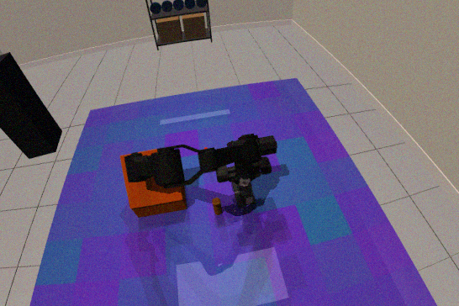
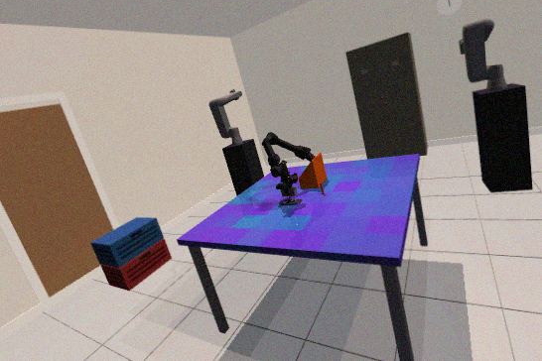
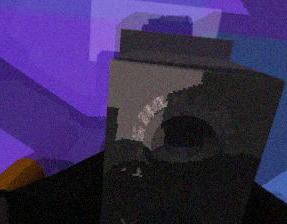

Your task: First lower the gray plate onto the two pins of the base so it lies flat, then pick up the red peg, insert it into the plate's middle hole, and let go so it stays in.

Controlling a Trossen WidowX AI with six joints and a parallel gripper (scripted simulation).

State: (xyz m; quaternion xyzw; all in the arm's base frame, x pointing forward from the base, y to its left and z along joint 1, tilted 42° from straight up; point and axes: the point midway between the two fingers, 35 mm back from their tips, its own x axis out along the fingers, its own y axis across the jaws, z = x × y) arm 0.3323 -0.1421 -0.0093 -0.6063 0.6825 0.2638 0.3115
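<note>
Now: gripper tip 50 mm above the dark gray base. From my gripper tip the other things lie so: orange cylinder 120 mm behind, 60 mm to the right, 20 mm below; then gray plate 30 mm above; then red peg 100 mm behind, 190 mm to the left, 20 mm below.
</note>
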